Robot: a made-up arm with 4 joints.
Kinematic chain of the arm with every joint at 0, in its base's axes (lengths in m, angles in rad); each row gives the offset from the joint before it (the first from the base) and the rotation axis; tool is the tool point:
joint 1: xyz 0 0 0.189 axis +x
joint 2: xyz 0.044 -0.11 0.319 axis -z
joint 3: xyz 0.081 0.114 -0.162 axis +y
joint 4: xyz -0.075 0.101 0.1 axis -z
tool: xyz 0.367 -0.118 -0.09
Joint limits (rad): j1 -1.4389..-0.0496 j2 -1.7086..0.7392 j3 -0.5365..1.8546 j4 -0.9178..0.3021
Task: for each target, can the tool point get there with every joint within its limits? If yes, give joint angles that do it. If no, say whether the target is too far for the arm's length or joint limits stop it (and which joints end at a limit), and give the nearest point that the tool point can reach.
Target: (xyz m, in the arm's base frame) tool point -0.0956 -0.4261 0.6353
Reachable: no: joint limits stop it (at a limit: joint 2, joint 3, joint 4) | nearest point 0.2481 -0.2900 0.4928 | short by 0.396 m
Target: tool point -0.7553 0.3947 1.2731
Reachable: no: too far | nearest point -0.3902 0.1513 0.4830 | short by 0.904 m
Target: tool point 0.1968 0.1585 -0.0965
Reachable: yes | joints -1.0691 -0.4659 0.5869 -0.5906
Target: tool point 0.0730 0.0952 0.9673
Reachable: no: joint limits stop it (at a limit: joint 2, joint 3, joint 4) | nearest point 0.2481 0.0510 0.6059 | short by 0.404 m
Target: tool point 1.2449 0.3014 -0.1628
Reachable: no: too far | nearest point 0.5430 0.2013 0.1178 | short by 0.763 m
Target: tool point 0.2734 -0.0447 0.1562
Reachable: yes | joints -1.1059 -0.2876 0.9228 0.1332
